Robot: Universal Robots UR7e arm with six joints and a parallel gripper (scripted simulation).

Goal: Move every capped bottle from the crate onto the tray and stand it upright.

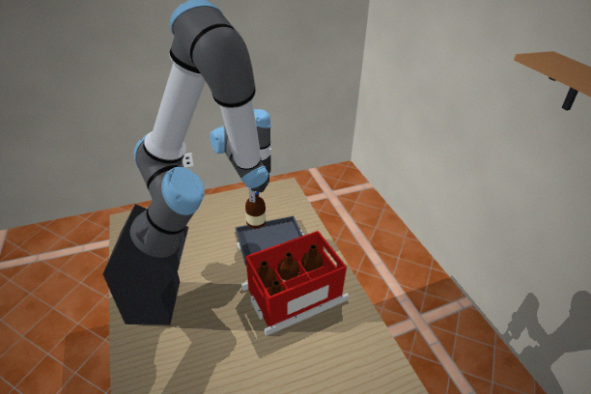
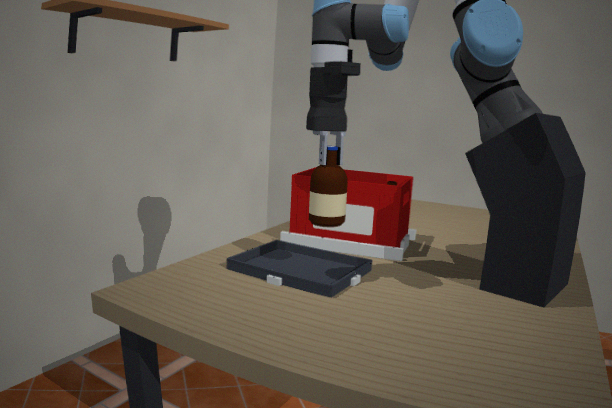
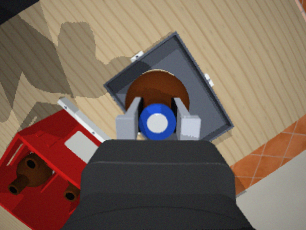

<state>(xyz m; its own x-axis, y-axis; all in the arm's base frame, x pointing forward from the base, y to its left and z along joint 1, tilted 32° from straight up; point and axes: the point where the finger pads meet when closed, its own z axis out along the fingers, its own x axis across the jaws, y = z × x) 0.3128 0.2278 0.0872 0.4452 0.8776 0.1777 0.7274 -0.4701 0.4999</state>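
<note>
The dark grey tray is 24 cm below my hand and 6 cm ahead of it. Round my hand: red crate (27 cm to the right, 17 cm below, 9 cm ahead).
</note>
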